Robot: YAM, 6 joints.
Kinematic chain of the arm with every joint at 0, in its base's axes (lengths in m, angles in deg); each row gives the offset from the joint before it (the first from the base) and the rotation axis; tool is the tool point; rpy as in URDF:
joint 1: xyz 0 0 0.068 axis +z
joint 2: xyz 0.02 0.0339 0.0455 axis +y
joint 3: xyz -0.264 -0.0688 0 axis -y
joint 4: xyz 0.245 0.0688 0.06 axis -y
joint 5: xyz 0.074 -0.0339 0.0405 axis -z
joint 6: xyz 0.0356 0 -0.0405 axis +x
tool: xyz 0 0 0 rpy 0 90 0
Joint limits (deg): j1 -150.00..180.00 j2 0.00..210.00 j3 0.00..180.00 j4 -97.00..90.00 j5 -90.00..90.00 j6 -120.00..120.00
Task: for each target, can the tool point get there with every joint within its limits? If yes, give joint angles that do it. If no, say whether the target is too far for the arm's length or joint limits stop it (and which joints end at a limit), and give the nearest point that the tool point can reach.
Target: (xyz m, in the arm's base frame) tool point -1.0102 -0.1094 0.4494
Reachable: no: too far | nearest point -0.6117 -0.0083 0.3142 | short by 0.433 m
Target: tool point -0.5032 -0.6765 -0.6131
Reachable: no: too far | nearest point -0.3011 -0.4048 -0.2744 | short by 0.479 m
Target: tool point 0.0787 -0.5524 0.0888
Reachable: yes | joints -81.56 161.62 146.88 -56.47 5.23 62.61
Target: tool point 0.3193 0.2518 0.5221
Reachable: yes | joints 38.68 104.02 109.38 34.27 4.78 -51.23
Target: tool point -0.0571 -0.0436 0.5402
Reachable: yes | joints 23.72 29.48 95.05 -37.93 28.43 1.96
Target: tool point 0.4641 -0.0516 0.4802
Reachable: yes | joints -8.88 125.92 153.45 -35.11 -35.46 26.07
